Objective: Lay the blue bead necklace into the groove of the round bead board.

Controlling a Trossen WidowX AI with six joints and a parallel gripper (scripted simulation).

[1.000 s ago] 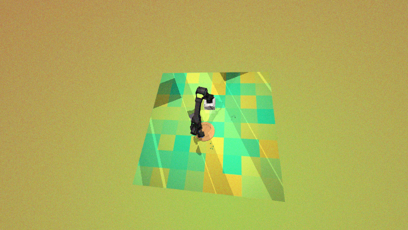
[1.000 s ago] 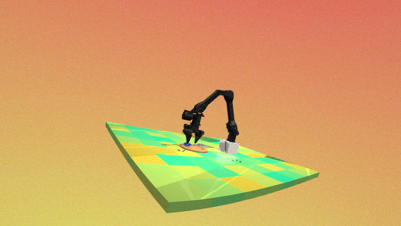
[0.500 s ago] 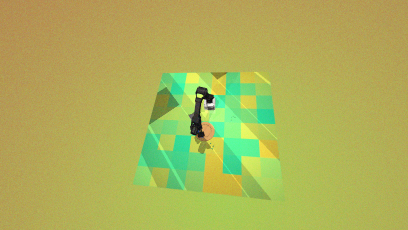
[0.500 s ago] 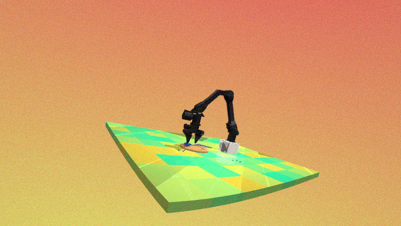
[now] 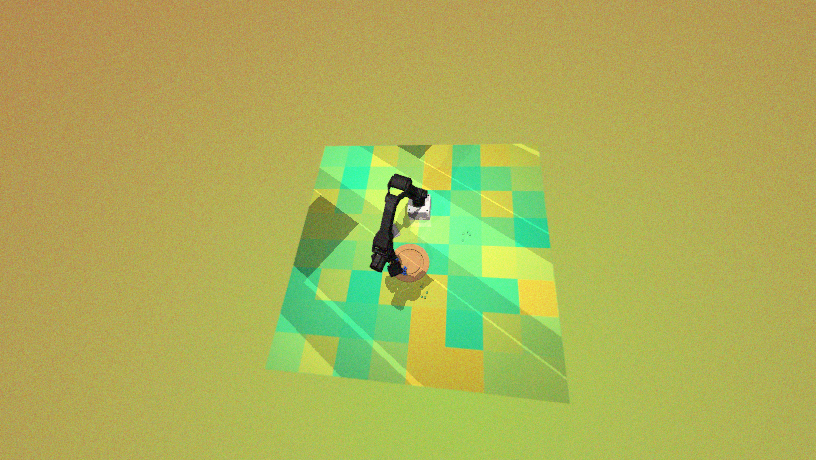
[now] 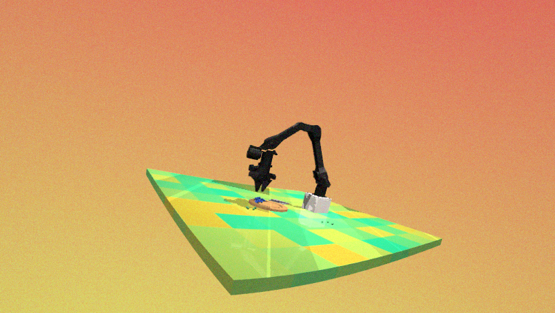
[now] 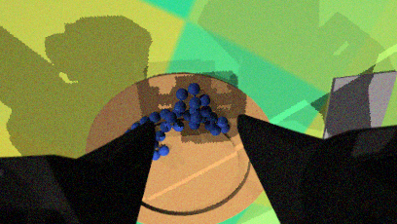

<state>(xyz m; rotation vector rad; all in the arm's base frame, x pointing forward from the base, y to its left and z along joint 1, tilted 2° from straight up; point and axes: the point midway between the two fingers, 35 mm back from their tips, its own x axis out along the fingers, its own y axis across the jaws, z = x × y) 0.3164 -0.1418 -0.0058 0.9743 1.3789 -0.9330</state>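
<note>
My gripper tip is now 10 mm past the round bead board, 80 mm to the right of it and 50 mm above it. Also, from my gripper tip: flat grey piece: 190 mm behind, 30 mm to the right, 50 mm below.
</note>
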